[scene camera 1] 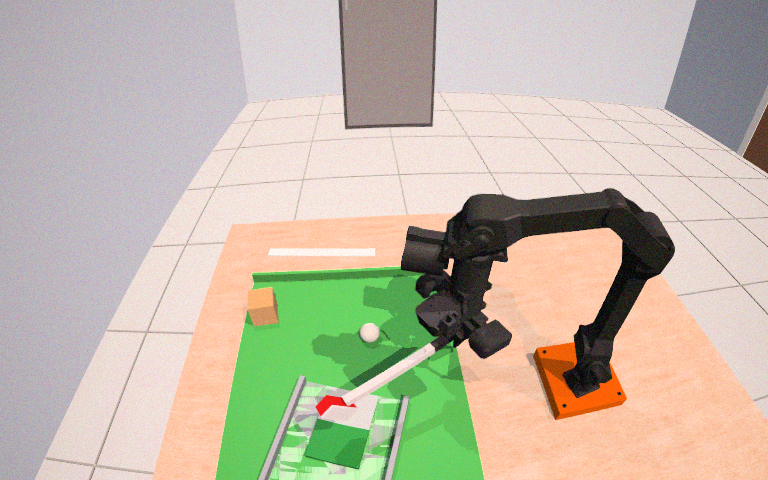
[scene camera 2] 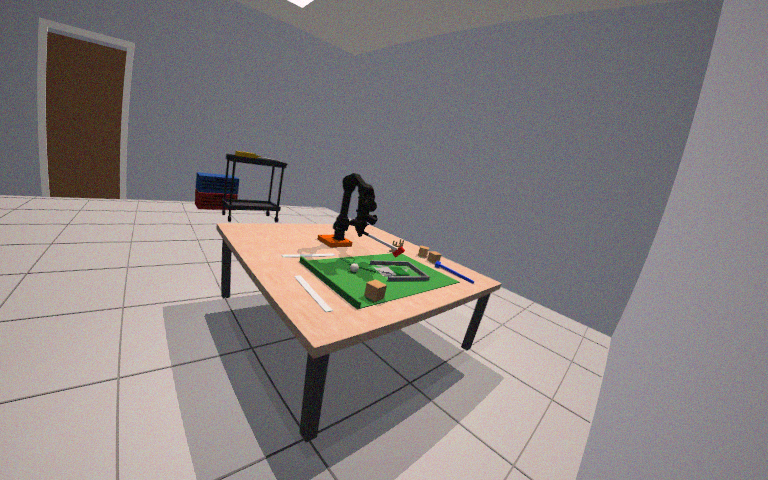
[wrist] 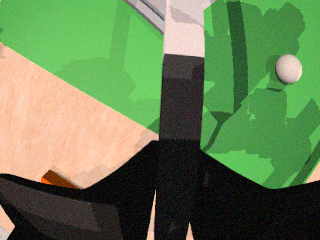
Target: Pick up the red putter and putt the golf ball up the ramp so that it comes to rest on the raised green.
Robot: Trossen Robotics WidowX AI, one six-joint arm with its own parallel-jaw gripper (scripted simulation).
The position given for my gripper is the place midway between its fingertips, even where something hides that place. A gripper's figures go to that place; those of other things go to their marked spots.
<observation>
My gripper [scene camera 1: 453,343]: 0.69 m from the lens. A wooden block [scene camera 1: 262,305]: 0.88 m from the lens. A white strip [scene camera 1: 323,252]: 1.07 m from the lens. The marked spots on the white strip and the wooden block are 0.28 m apart.
</observation>
